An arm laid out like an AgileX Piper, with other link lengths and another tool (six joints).
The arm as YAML. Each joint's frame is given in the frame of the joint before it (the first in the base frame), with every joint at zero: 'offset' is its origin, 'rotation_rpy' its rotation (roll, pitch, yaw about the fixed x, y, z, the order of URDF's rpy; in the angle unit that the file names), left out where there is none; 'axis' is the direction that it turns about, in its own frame. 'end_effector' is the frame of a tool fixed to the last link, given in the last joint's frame.
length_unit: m
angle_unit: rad
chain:
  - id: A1
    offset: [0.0, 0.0, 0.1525]
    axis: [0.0, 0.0, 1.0]
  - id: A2
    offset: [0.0, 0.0, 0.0]
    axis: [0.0, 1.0, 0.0]
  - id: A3
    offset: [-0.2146, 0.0, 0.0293]
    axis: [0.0, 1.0, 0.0]
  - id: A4
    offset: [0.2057, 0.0, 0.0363]
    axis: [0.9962, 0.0, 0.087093]
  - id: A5
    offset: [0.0, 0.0, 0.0]
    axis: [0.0, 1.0, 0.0]
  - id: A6
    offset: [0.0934, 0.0, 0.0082]
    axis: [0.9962, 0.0, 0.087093]
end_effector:
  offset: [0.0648, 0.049, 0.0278]
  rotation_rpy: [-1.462, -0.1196, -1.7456]
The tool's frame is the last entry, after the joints.
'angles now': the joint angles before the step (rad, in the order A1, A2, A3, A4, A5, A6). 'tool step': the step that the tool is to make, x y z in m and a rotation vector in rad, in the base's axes. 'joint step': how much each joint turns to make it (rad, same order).
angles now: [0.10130 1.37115 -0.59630 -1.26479 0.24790 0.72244]
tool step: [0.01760 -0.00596 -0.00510 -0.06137 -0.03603 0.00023]
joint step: [0.00001 0.08952 -0.04034 -0.35935 0.03226 0.32110]
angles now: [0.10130 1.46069 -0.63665 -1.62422 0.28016 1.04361]
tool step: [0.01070 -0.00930 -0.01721 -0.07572 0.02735 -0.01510]
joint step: [0.00108 0.10637 -0.03758 -0.12271 0.06569 0.08608]
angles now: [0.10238 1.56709 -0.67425 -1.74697 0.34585 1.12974]
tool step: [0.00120 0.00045 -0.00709 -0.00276 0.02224 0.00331]
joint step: [0.00000 0.03302 -0.01093 -0.00280 -0.00195 0.00006]
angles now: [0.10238 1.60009 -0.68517 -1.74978 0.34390 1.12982]
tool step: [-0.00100 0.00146 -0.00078 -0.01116 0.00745 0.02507]
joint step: [-0.00002 0.00002 -0.00108 -0.00338 -0.01095 -0.02341]
